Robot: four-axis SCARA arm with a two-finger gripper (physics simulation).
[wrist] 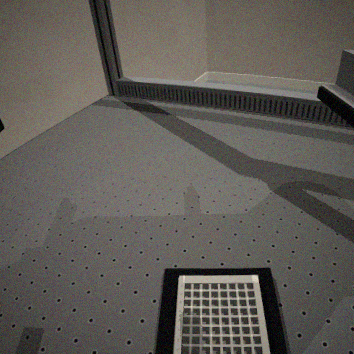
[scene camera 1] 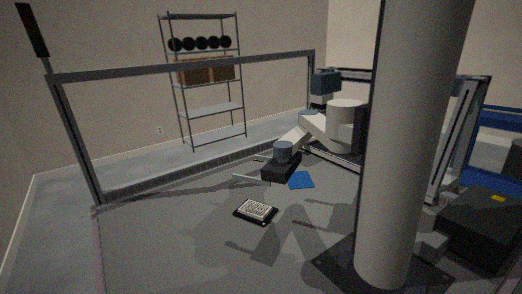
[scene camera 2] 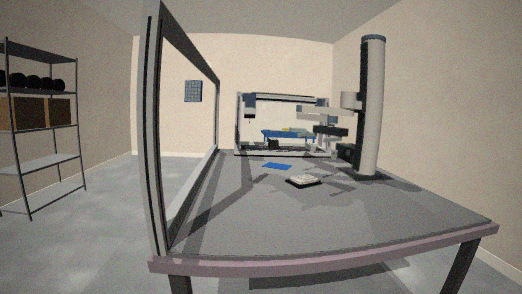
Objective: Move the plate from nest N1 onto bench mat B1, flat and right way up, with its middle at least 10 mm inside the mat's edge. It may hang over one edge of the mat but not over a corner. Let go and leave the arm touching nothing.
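Note:
The white plate sits flat in the black nest, its grid of wells facing up. The lower part of both is cut off in the wrist view. The blue bench mat lies flat on the table, apart from the nest; it does not show in the wrist view. My gripper is open and empty, its fingers wide apart. It hangs above the table, away from the plate, with its dark body partly over the mat's far side in scene camera 1.
The arm's thick column stands on the table. A grey frame runs along one table edge. A gantry machine stands beyond the mat, and a dark box beside the column. A shelf rack stands on the floor.

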